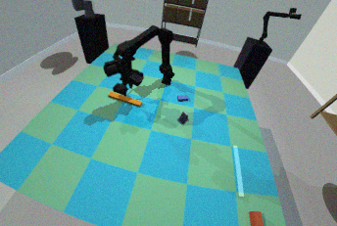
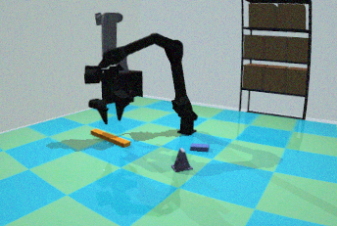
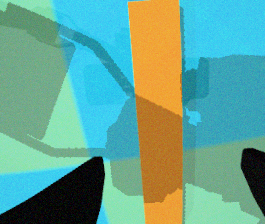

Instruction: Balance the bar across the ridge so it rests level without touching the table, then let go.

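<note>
Right now my gripper tip is 7 cm above the orange bar and 3 cm to the left of it. Also, from my gripper tip: red block (68 cm to the left, 48 cm ahead, 6 cm below); small blue block (32 cm to the left, 12 cm behind, 7 cm below); purple ridge (34 cm to the left, 5 cm below, 4 cm ahead).
</note>
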